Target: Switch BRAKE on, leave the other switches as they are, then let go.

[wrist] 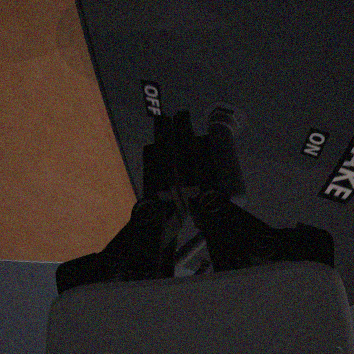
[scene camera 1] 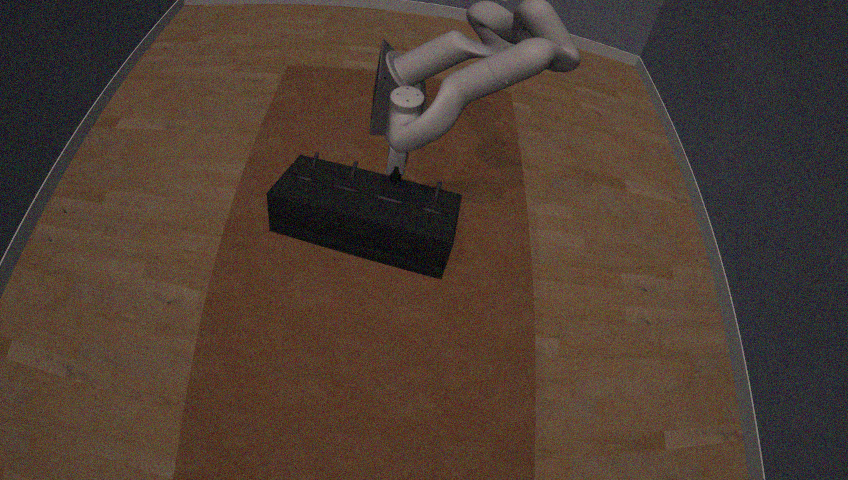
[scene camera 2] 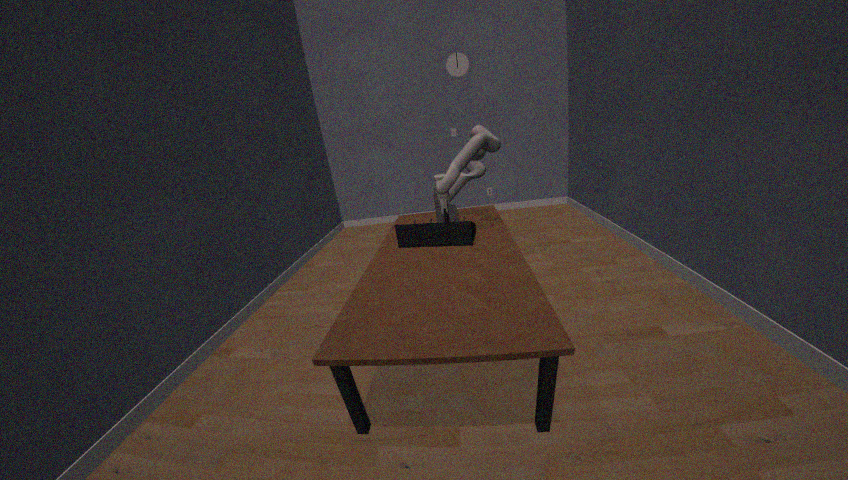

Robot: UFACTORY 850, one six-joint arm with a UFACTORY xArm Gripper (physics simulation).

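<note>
A long black switch box [scene camera 1: 357,223] [scene camera 2: 434,236] [wrist: 280,50] stands on the table. In the wrist view, the BRAKE lever [wrist: 229,160] rises from a round collar between the OFF label [wrist: 151,98] and the ON label [wrist: 315,143]. Part of the BRAKE label [wrist: 339,186] shows at the right edge. My gripper [scene camera 1: 395,177] [wrist: 176,131] is shut and empty, low over the box, on the OFF side of the lever. Its right finger overlaps the lever's edge; contact cannot be told. The lever's exact tilt is unclear; my gripper hides it in scene camera 1.
In scene camera 1, two other levers [scene camera 1: 315,159] [scene camera 1: 354,169] stand on the box left of my gripper, and another lever [scene camera 1: 438,190] stands to the right. The box rests on the brown table [scene camera 1: 357,356] [scene camera 2: 440,303], with the arm's base plate [scene camera 1: 380,98] behind it.
</note>
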